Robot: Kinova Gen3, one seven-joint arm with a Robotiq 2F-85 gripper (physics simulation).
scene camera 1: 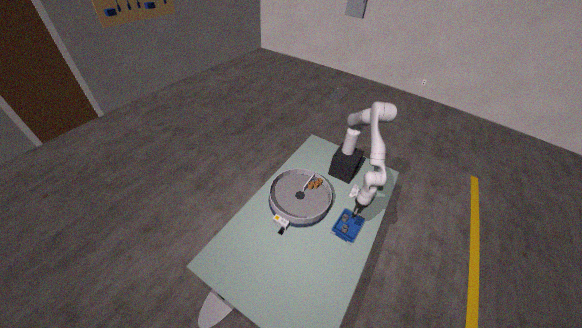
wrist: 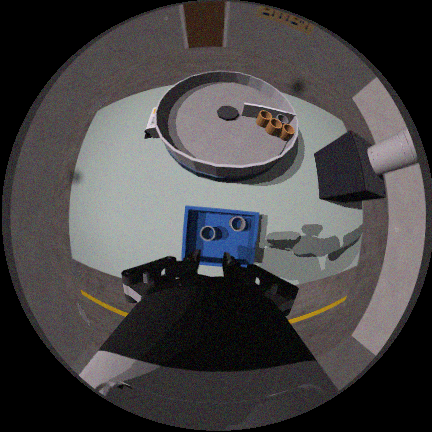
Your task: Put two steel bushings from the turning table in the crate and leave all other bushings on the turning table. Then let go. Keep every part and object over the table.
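Places are measured from the arm's base along level axes (x ahead, y left, z up), in centimetres.
Pixels of known places: gripper, fingertip midpoint: (scene camera 1: 354, 214) (wrist: 211, 256); arm's base, link origin: (scene camera 1: 347, 150) (wrist: 373, 160).
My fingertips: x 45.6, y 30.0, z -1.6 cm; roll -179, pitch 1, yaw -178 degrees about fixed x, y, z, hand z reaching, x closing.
For each thing: its top centre in the pictures, then the offset to it from my fingertips. "pt": a spot on its surface instead. Level surfaces: height alone.
- blue crate, top centre: (wrist: 219, 238) (scene camera 1: 348, 224) dx -1.6, dy -0.5, dz -13.8 cm
- turning table, top centre: (wrist: 227, 111) (scene camera 1: 300, 194) dx +1.6, dy -37.6, dz -12.7 cm
- grey bushing, top centre: (wrist: 282, 118) dx -14.8, dy -37.2, dz -9.7 cm
- white divider, surface spot: (wrist: 267, 108) (scene camera 1: 309, 181) pt dx -9.7, dy -38.6, dz -8.8 cm
- small white box, surface spot: (wrist: 151, 121) (scene camera 1: 283, 222) pt dx +24.9, dy -32.3, dz -12.9 cm
- pale green table, surface height: dz -18.8 cm
The blue crate (scene camera 1: 356, 233) (wrist: 186, 225) stands on the table. Two grey steel bushings lie in it: one (scene camera 1: 345, 228) (wrist: 207, 233) near the middle left in the wrist view, the other (scene camera 1: 345, 218) (wrist: 238, 223) near the far right corner. My gripper (scene camera 1: 355, 215) (wrist: 211, 256) is partly open and empty, above the near edge of the crate, apart from both bushings. The turning table (scene camera 1: 285, 200) (wrist: 210, 135) holds several copper-coloured bushings (scene camera 1: 315, 184) (wrist: 274, 127) and a grey bushing (wrist: 282, 119) beside its white divider.
The white divider (scene camera 1: 308, 182) (wrist: 267, 108) stands on the turning table. A small white box (scene camera 1: 281, 220) (wrist: 151, 121) is at its rim. The black robot base block (scene camera 1: 346, 163) (wrist: 345, 167) stands on the pale green table (scene camera 1: 280, 265) (wrist: 120, 200), beyond the crate. The arm's shadow falls beside the crate.
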